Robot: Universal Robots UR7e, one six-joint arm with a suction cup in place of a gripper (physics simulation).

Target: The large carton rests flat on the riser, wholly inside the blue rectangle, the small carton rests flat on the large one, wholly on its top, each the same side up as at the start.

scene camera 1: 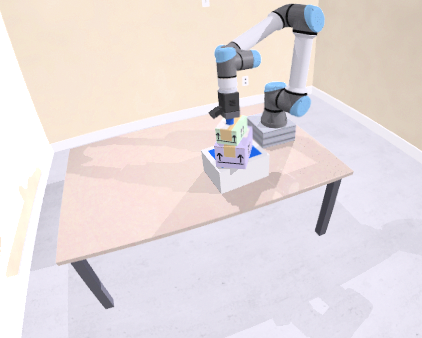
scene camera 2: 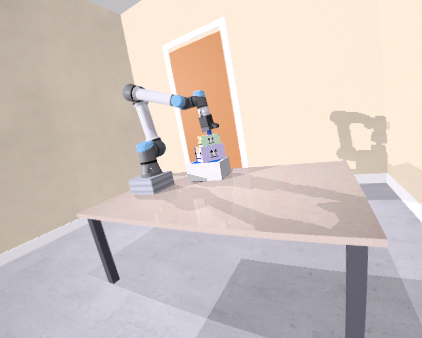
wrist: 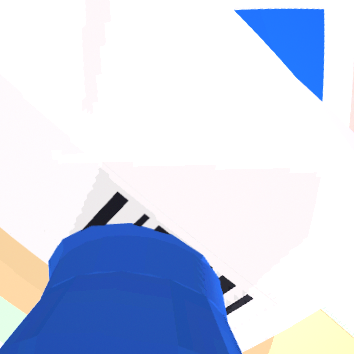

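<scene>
The small pale-green carton (scene camera 1: 231, 133) (scene camera 2: 209, 139) sits arrows-up on top of the large lilac carton (scene camera 1: 232, 153) (scene camera 2: 212, 152). The large carton stands on the white riser (scene camera 1: 243, 175) (scene camera 2: 209, 172), turned a little against the blue rectangle (scene camera 1: 256, 152) (wrist: 298, 42), whose corners show beside it. My blue suction cup (scene camera 1: 230, 121) (scene camera 2: 209, 132) (wrist: 130, 291) presses on the small carton's top, beside its barcode label (wrist: 102, 207), and holds it. I cannot tell whether the small carton's full weight rests on the large one.
The arm's grey stepped base (scene camera 1: 273, 134) (scene camera 2: 150, 182) stands right behind the riser. The pink table (scene camera 1: 142, 201) (scene camera 2: 277, 208) stretches wide to the left and front. An orange door (scene camera 2: 203, 84) is in the wall behind.
</scene>
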